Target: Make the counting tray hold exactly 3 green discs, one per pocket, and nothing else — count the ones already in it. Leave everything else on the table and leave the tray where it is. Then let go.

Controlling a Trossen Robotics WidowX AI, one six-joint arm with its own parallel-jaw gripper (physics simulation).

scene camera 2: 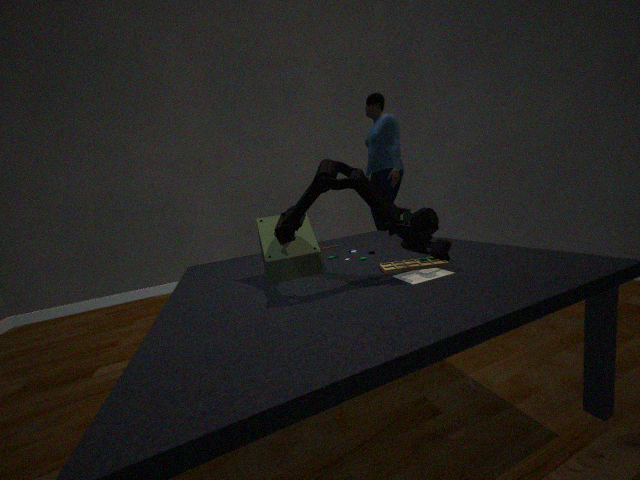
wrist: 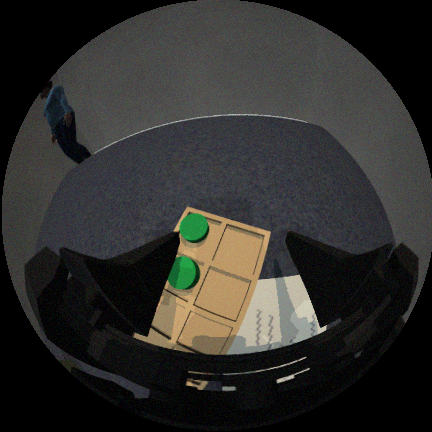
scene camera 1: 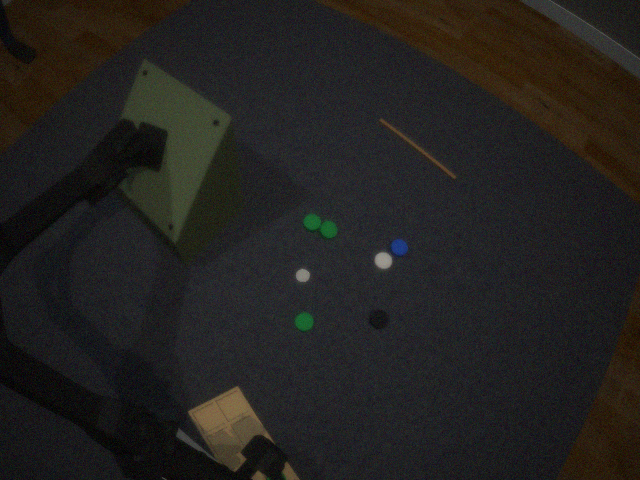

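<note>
The wooden counting tray (scene camera 1: 235, 404) (scene camera 2: 393, 269) (wrist: 222, 292) has two rows of pockets. In the wrist view one green disc (wrist: 194, 227) is in the far left pocket and another green disc (wrist: 185, 273) is in the pocket nearer the camera, partly behind the left finger. The other visible pockets look empty; the near end is hidden. My gripper (wrist: 234, 237) is open and empty over the tray's far part. Outside the tray, two green discs (scene camera 1: 312, 222) (scene camera 1: 328, 229) lie touching, and a third green disc (scene camera 1: 304, 321) (scene camera 2: 363, 258) lies alone.
A small white disc (scene camera 1: 302, 275), a larger white disc (scene camera 1: 383, 260) beside a blue disc (scene camera 1: 399, 247), a black disc (scene camera 1: 378, 319) and an orange stick (scene camera 1: 417, 148) lie on the table. A pale green block (scene camera 1: 180, 113) (scene camera 2: 292, 266) stands by the arm's base. Paper (scene camera 2: 421, 276) (wrist: 265, 305) lies beside the tray.
</note>
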